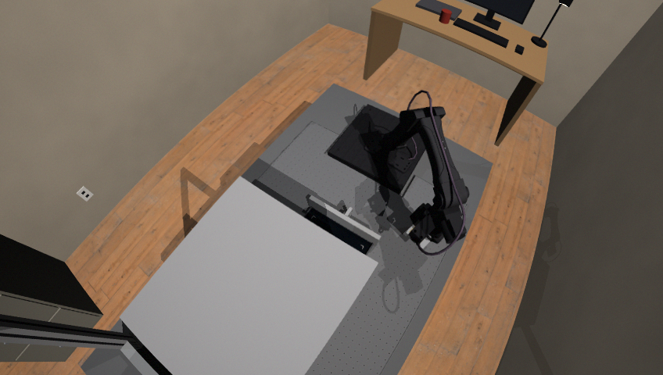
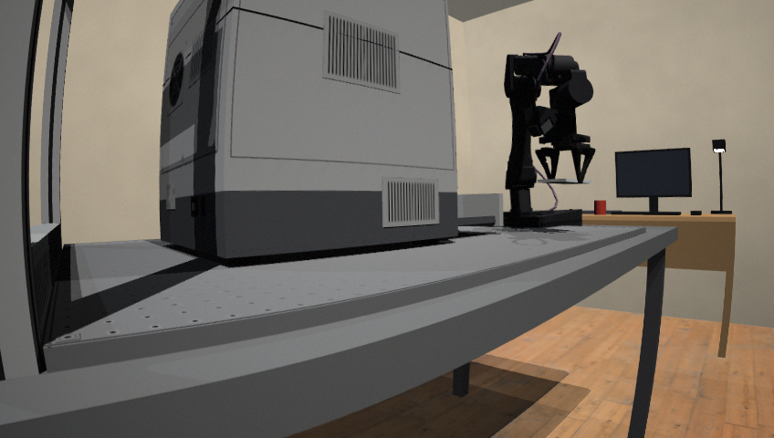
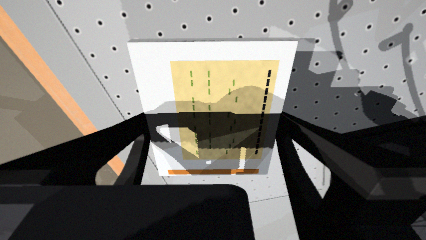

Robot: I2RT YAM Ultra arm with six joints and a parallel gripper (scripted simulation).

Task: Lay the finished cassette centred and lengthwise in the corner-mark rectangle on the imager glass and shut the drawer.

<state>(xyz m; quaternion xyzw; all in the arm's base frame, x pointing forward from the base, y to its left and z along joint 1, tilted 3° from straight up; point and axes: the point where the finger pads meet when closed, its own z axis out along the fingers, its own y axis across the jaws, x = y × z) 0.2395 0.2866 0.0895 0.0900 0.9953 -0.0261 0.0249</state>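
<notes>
The drawer lies 23 cm ahead of my hand, 24 cm to the right of it and 6 cm below it. From my hand the other things lie so: finished cassette right at my hand.
</notes>
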